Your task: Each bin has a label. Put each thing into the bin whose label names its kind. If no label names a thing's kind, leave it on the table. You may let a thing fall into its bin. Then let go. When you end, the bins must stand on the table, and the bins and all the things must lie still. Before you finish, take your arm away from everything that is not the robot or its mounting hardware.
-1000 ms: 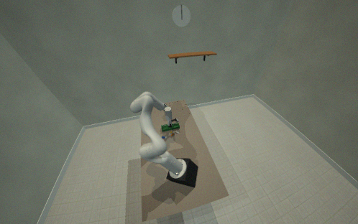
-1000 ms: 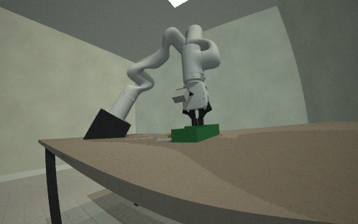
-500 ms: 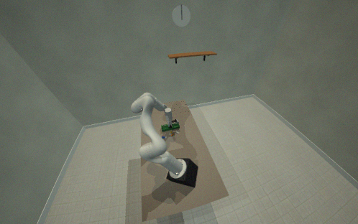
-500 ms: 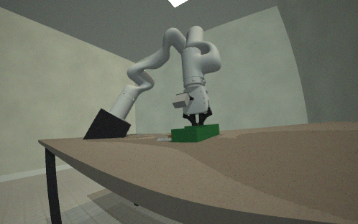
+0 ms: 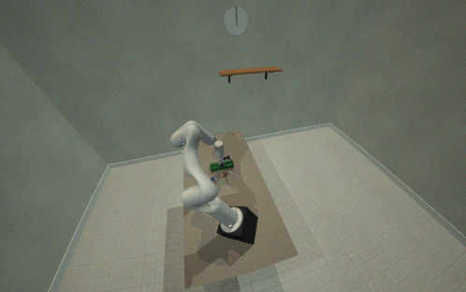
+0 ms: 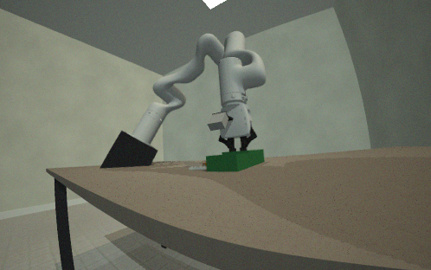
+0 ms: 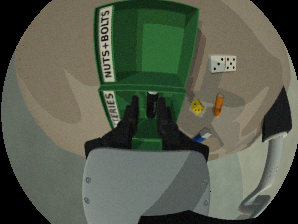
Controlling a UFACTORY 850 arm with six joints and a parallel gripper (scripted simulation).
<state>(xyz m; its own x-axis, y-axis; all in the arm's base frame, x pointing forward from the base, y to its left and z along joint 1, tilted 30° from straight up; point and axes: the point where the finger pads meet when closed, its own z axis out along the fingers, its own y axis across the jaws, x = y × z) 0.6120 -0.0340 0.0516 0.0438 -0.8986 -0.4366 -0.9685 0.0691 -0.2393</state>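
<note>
Right now my hand is 20 mm above the black battery. From my hand the other things lie so: white domino: 100 mm behind, 80 mm to the right, 30 mm below; then orange battery: 130 mm behind, 30 mm below; then yellow die: 80 mm behind, 30 mm below.
</note>
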